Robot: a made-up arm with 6 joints.
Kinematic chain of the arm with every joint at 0, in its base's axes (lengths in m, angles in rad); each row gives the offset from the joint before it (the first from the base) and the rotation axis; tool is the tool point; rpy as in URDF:
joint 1: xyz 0 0 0.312 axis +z
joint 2: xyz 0 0 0 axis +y
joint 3: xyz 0.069 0 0.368 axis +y
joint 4: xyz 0.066 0 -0.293 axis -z
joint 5: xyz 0 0 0 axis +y
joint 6: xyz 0.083 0 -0.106 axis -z
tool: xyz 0 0 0 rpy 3.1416 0 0
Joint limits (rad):
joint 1: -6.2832..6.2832
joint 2: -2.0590..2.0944
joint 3: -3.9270..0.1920
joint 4: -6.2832..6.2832
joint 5: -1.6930..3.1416
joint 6: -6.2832..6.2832
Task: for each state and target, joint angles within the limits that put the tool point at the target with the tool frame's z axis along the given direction. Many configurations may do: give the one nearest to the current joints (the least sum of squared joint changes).
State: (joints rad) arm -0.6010 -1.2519 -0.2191 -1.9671 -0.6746 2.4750
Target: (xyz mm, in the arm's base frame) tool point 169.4 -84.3 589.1 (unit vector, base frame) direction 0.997 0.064 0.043
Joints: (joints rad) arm -1.1339 -0.4451 -0.3905 -1.2825 -1.3273 2.4750
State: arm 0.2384 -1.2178 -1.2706 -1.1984 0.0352 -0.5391
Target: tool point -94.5 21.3 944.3 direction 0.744 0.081 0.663
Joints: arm 0.2974 -1.0158 -1.4063 -0.8813 0.1833 -0.5391
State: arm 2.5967 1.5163 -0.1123 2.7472 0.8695 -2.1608
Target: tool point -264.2 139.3 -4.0 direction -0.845 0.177 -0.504
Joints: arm 2.5347 1.1482 -0.5618 2.7982 1.5909 -2.1608
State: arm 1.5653 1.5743 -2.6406 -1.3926 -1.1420 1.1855
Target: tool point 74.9 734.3 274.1 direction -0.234 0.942 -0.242
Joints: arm 1.3024 1.3749 -2.5932 -1.4349 -0.5003 1.1855
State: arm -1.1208 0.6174 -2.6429 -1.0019 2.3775 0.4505
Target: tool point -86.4 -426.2 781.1 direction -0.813 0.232 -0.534
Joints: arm -1.4961 0.1456 -2.0662 -1.1023 2.0459 0.4505
